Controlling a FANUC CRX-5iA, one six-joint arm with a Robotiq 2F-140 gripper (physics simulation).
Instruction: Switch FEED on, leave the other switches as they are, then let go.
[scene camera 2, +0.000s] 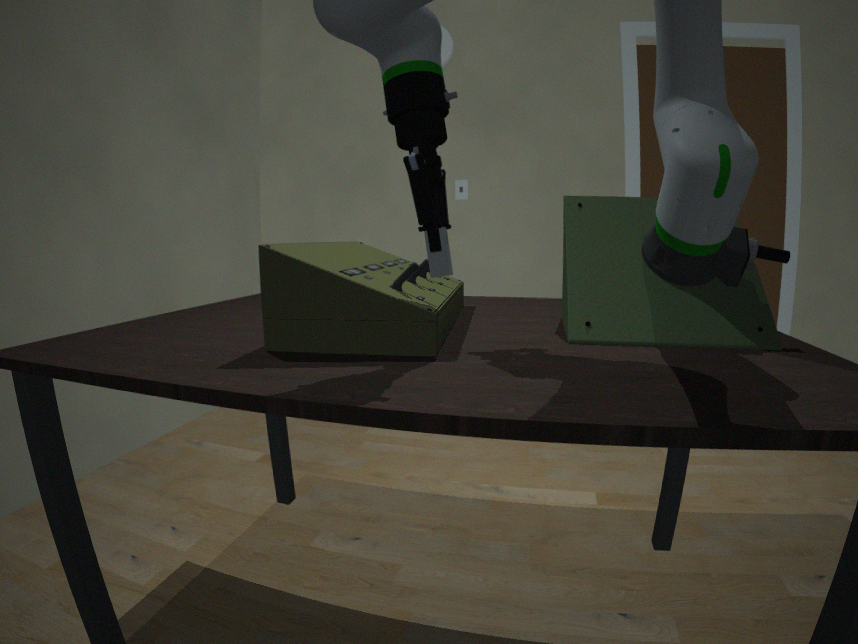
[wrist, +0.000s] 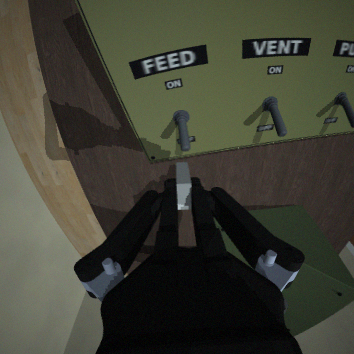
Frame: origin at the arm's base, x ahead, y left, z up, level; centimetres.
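Seen in the pictures: gripper, fingertip midpoint: (scene camera 2: 442, 276) (wrist: 181, 171); arm's base, link origin: (scene camera 2: 681, 254).
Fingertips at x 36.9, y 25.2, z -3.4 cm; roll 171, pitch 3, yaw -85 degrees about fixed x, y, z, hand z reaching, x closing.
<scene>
Offsets run from my fingertips to a thing's top centre. "spot": to the spot under its first point. Level surfaces: height alone.
A green sloped switch panel (scene camera 2: 349, 336) (wrist: 220, 30) stands on the table. In the wrist view the FEED switch @[dx +5.7, dy +0.1, dz +2.1 cm] (wrist: 183, 131) is a grey lever tilted down, away from its ON mark, partly covering its lower label. The VENT switch @[dx +8.5, dy -11.6, dz +2.1 cm] (wrist: 276, 117) and the third switch @[spot: dx +11.8, dy -22.6, dz -0.1 cm] (wrist: 345, 107), labelled "PU...", also tilt down, away from ON. My gripper (scene camera 2: 440, 271) (wrist: 181, 171) is shut with nothing between its fingers. In the wrist view its fingertips are just below the FEED lever's tip, with a small gap showing; whether they touch in depth cannot be told.
The dark wooden table @[dz -10.7 cm] (scene camera 2: 512, 408) (wrist: 240, 175) carries the panel. A green sloped block (scene camera 2: 609, 277) (wrist: 305, 240) stands to the right, partly behind the arm's lower joint (scene camera 2: 699, 180). A wall and a brown door (scene camera 2: 755, 138) are behind.
</scene>
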